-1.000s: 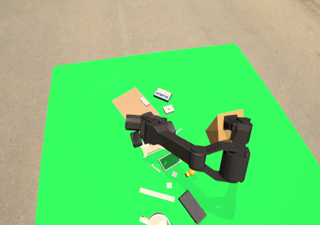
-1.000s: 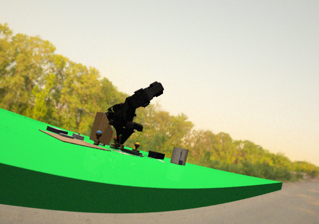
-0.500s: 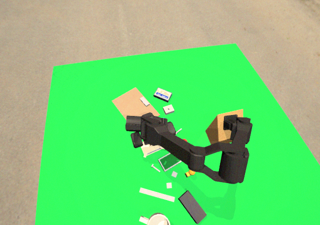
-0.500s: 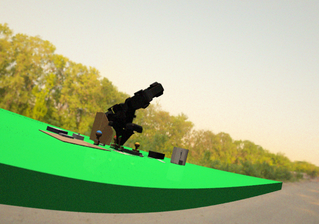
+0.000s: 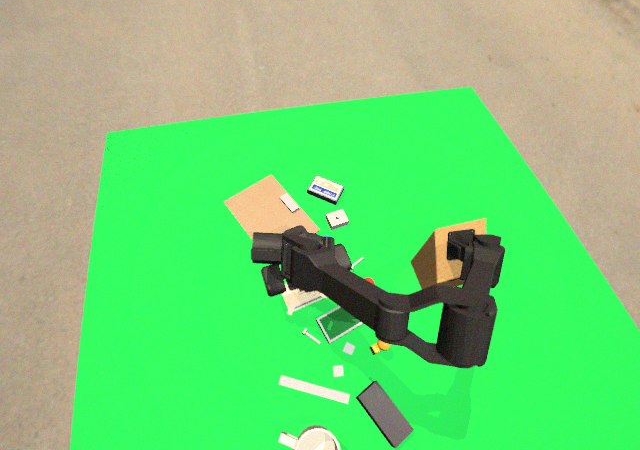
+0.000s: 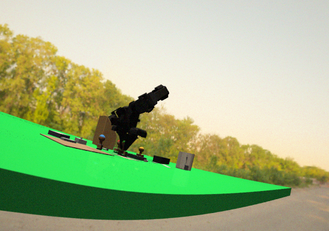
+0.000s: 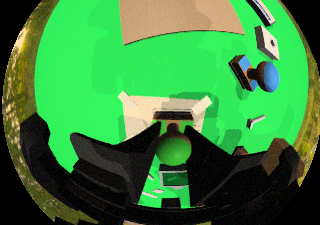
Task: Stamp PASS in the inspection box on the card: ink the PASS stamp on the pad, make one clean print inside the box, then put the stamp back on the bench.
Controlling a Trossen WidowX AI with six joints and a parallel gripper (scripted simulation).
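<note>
Right now the green-knobbed stamp is right at my gripper tip. Also, from my gripper tip: blue-knobbed stamp (60 mm behind, 80 mm to the right, 10 mm below); card (10 mm ahead, 10 mm to the left, 30 mm below); ink pad (60 mm behind, 100 mm to the left, 20 mm below).
</note>
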